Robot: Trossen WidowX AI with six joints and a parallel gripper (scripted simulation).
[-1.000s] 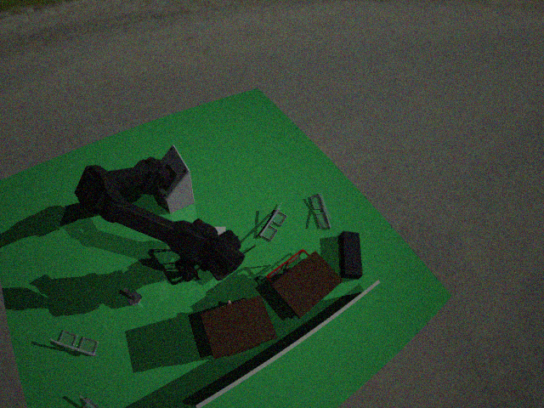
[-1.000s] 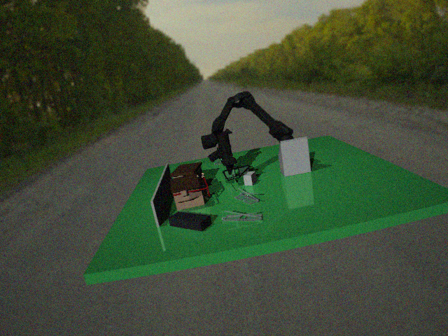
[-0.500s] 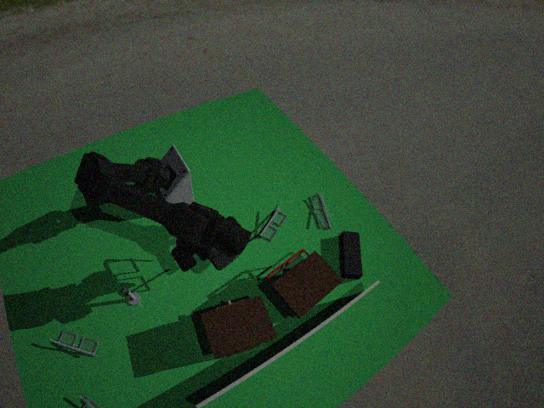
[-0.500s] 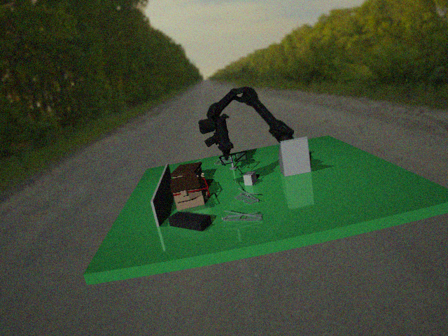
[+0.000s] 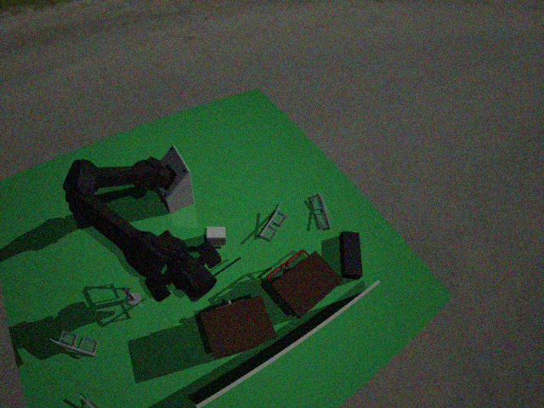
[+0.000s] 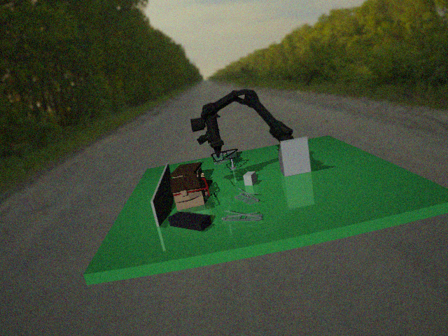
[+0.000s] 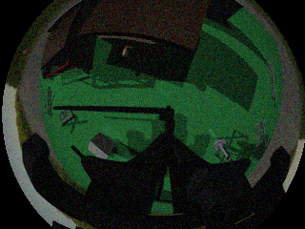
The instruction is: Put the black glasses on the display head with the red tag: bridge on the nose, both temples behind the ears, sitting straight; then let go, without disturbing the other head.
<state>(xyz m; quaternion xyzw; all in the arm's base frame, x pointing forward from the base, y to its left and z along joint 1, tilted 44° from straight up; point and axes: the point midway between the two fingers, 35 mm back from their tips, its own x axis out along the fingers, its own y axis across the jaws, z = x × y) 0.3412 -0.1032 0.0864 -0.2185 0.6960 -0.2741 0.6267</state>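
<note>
The small peg is 90 mm behind my gripper tip, 160 mm to the right of it and 90 mm below it. Also, from my gripper tip: white cube (110 mm behind, 170 mm to the left, 90 mm below); white backboard (300 mm ahead, 130 mm to the left, 60 mm below); display head (150 mm ahead, 40 mm to the left, 60 mm below).
</note>
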